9 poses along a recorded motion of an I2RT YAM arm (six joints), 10 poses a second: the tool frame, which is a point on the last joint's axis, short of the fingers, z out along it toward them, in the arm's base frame.
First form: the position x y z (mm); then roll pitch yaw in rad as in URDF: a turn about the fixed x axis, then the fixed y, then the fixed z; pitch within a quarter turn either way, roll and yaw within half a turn.
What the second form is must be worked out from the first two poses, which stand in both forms.
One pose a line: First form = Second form
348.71 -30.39 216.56 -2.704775 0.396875 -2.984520 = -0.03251 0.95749 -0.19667 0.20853 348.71 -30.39 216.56
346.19 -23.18 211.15 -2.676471 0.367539 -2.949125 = -0.05000 0.95631 -0.20846 0.19877 346.19 -23.18 211.15
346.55 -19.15 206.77 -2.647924 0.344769 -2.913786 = -0.06694 0.95389 -0.22025 0.19261 346.55 -19.15 206.77
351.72 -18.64 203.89 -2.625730 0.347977 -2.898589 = -0.07159 0.95065 -0.22909 0.19660 351.72 -18.64 203.89
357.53 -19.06 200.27 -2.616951 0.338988 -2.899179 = -0.07168 0.95026 -0.23403 0.19262 357.53 -19.06 200.27
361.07 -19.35 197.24 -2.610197 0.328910 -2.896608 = -0.07364 0.95001 -0.23780 0.18844 361.07 -19.35 197.24
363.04 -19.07 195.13 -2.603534 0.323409 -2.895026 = -0.07453 0.94949 -0.24125 0.18629 363.04 -19.07 195.13
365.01 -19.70 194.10 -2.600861 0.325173 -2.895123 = -0.07399 0.94907 -0.24239 0.18721 365.01 -19.70 194.10
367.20 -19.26 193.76 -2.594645 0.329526 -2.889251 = -0.07557 0.94782 -0.24443 0.19019 367.20 -19.26 193.76
